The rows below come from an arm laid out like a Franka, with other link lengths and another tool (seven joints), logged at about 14 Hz.
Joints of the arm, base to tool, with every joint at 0 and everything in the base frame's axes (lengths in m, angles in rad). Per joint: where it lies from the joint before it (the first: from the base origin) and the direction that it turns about. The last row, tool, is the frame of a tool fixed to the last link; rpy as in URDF.
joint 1: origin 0 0 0.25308 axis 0 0 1
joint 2: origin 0 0 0 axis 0 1 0
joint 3: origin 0 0 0.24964 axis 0 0 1
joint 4: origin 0.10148 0 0 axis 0 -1 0
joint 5: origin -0.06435 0 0.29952 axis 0 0 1
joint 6: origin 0 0 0 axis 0 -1 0
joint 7: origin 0.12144 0 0 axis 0 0 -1
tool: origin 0.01 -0.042 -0.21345 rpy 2.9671 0 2.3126
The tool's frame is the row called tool.
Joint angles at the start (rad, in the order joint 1, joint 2, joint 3, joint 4, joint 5, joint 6, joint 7): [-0.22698, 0.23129, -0.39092, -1.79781, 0.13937, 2.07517, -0.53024]
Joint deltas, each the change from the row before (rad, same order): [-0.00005, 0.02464, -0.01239, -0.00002, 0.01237, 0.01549, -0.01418]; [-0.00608, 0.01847, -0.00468, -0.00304, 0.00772, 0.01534, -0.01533]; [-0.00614, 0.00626, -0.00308, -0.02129, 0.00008, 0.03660, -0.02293]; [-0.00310, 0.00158, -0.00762, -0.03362, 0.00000, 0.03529, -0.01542]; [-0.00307, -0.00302, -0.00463, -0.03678, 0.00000, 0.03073, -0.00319]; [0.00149, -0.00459, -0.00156, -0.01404, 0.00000, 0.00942, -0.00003]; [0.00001, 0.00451, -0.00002, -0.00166, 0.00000, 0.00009, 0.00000]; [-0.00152, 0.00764, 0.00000, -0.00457, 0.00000, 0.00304, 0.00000]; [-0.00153, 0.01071, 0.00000, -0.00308, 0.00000, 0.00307, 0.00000]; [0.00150, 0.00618, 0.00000, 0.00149, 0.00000, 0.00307, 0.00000]
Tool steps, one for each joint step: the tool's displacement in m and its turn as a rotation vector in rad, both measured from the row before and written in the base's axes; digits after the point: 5 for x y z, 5 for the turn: [-0.00215, -0.00658, -0.01081, 0.00074, 0.00595, -0.00390]; [-0.00255, -0.00588, -0.00907, -0.00066, 0.00477, 0.00035]; [-0.00309, -0.00643, -0.00687, -0.01209, -0.00413, 0.01028]; [-0.00743, -0.00524, -0.00962, -0.00602, 0.00269, 0.00028]; [-0.00827, -0.00256, -0.00937, -0.00065, 0.00376, -0.00917]; [-0.00216, 0.00068, -0.00207, 0.00060, -0.00022, -0.00176]; [-0.00091, 0.00035, -0.00319, 0.00203, 0.00562, -0.00020]; [-0.00225, -0.00022, -0.00569, 0.00256, 0.00878, -0.00210]; [-0.00221, -0.00036, -0.00668, 0.00239, 0.01056, -0.00193]; [0.00080, 0.00020, -0.00221, -0.00148, 0.00257, 0.00166]
